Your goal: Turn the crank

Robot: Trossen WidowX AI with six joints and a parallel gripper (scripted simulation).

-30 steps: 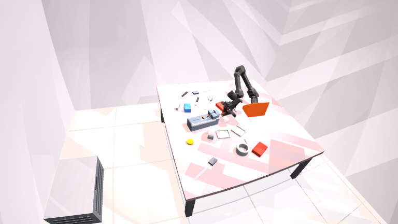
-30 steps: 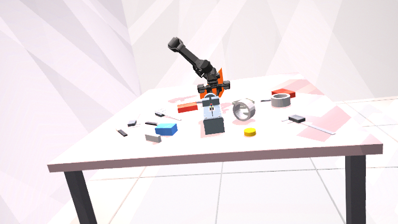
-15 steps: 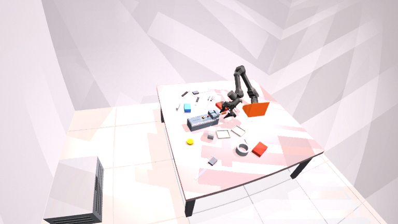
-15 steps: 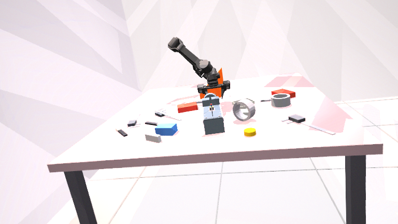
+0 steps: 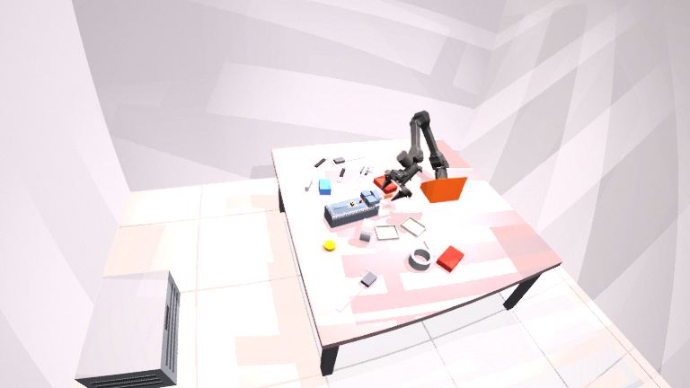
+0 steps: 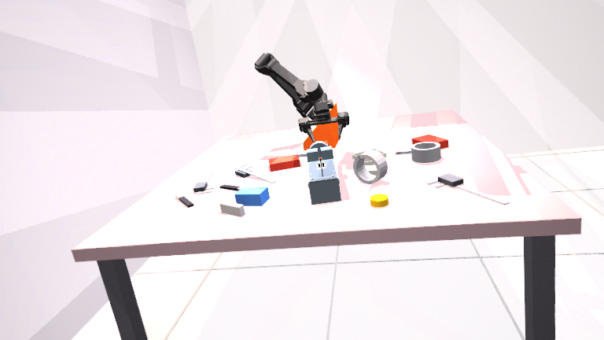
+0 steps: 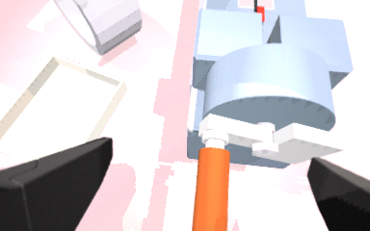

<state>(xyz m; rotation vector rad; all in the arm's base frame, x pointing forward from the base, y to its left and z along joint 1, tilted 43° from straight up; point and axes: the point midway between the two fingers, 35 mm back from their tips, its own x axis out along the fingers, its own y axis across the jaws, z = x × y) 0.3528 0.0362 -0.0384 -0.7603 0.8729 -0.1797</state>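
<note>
Right now the orange handle is 20 mm behind my gripper tip, 10 mm to the right of it and 10 mm below it. From my gripper tip the other things lie so: red pointer: 120 mm ahead, 30 mm below, 10 mm to the right; yellow disc: 320 mm ahead, 160 mm to the left, 100 mm below; blue block: 240 mm ahead, 230 mm to the right, 90 mm below.
</note>
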